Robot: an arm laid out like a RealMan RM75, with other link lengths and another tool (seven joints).
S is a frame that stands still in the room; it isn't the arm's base.
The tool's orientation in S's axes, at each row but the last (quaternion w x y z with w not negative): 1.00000 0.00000 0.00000 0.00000; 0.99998 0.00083 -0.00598 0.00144; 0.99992 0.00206 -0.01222 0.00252; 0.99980 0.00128 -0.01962 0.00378; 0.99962 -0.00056 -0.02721 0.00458; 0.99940 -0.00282 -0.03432 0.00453; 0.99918 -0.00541 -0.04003 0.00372; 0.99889 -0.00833 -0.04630 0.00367; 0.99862 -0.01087 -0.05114 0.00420; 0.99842 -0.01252 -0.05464 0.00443; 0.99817 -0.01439 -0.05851 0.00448; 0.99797 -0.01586 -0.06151 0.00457
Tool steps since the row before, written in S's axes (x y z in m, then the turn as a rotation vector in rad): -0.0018 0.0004 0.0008 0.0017 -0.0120 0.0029; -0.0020 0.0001 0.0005 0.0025 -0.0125 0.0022; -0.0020 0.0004 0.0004 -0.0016 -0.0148 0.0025; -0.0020 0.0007 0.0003 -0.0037 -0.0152 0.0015; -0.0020 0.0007 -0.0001 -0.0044 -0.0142 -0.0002; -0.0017 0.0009 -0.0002 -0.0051 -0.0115 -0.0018; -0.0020 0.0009 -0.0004 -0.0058 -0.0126 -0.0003; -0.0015 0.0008 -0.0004 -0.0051 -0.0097 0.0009; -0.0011 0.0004 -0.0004 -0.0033 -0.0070 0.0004; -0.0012 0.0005 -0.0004 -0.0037 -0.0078 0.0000; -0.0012 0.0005 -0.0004 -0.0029 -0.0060 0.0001; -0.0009 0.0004 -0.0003 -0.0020 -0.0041 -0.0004
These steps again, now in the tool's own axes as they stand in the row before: -0.0018 0.0004 0.0008 0.0017 -0.0120 0.0029; -0.0020 0.0001 0.0005 0.0025 -0.0125 0.0022; -0.0020 0.0004 0.0004 -0.0016 -0.0148 0.0026; -0.0020 0.0007 0.0004 -0.0038 -0.0152 0.0017; -0.0020 0.0007 0.0000 -0.0045 -0.0142 0.0000; -0.0017 0.0009 -0.0001 -0.0053 -0.0114 -0.0015; -0.0020 0.0009 -0.0002 -0.0059 -0.0126 0.0000; -0.0015 0.0008 -0.0002 -0.0051 -0.0097 0.0012; -0.0011 0.0004 -0.0003 -0.0033 -0.0070 0.0006; -0.0012 0.0005 -0.0003 -0.0038 -0.0078 0.0002; -0.0012 0.0005 -0.0002 -0.0029 -0.0060 0.0003; -0.0009 0.0004 -0.0002 -0.0021 -0.0041 -0.0003
